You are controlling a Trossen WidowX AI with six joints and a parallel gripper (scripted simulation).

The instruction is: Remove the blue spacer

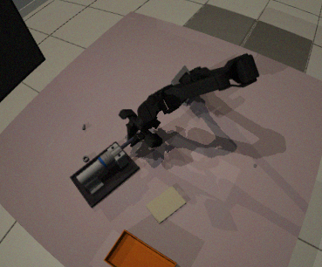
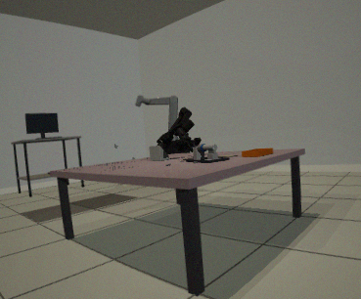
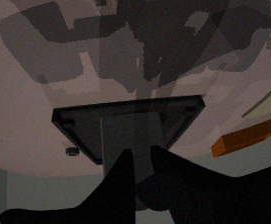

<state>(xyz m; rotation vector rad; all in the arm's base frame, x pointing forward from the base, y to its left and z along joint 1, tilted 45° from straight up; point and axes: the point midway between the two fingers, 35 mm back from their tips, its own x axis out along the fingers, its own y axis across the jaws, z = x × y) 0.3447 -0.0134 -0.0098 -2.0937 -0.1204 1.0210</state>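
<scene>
The dark shaft is 40 mm ahead of my gripper tip, 20 mm above it and 10 mm to the right of it. Also, from my gripper tip: cream card 230 mm to the left, 100 mm ahead, 50 mm below; blue spacer 120 mm ahead, 30 mm to the right, 20 mm above; tiny dark part 250 mm to the right, 50 mm below, 30 mm ahead.
</scene>
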